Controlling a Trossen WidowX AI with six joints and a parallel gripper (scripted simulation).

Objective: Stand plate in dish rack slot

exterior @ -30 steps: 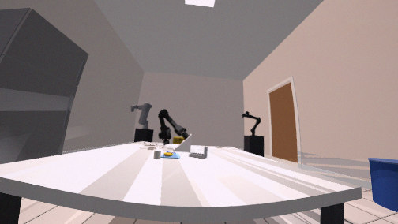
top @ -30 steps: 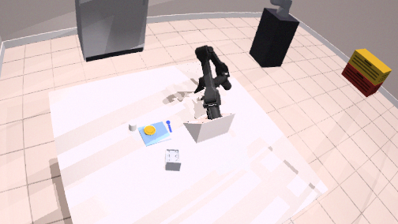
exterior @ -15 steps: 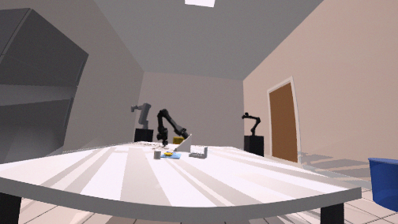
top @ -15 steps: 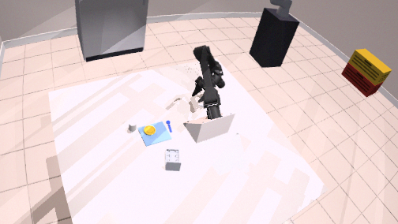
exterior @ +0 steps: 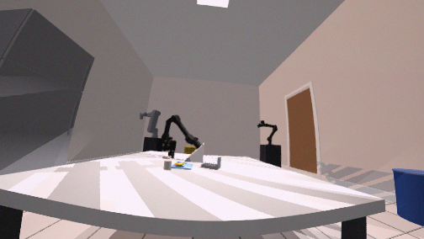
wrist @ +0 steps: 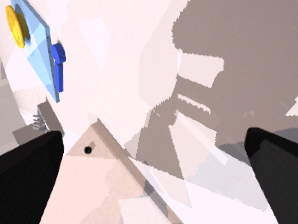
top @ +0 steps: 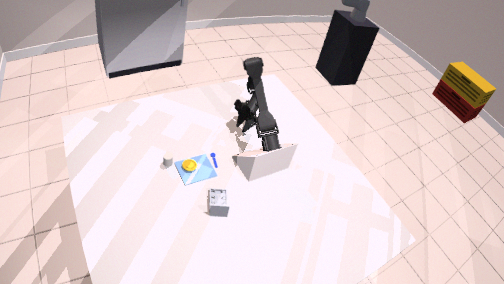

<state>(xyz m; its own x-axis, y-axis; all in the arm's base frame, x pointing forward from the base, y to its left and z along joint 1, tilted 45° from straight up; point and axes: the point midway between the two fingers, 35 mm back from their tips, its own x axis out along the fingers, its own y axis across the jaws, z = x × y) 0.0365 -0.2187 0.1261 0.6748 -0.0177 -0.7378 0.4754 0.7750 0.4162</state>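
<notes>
The blue utensil is 17 cm ahead of my gripper tip, 13 cm to the left of it and 3 cm below it. Round my gripper tip: light blue mat (26 cm ahead, 16 cm to the left, 3 cm below); grey dish rack (22 cm ahead, 36 cm to the left, 1 cm below); yellow plate (29 cm ahead, 15 cm to the left, 2 cm below).
</notes>
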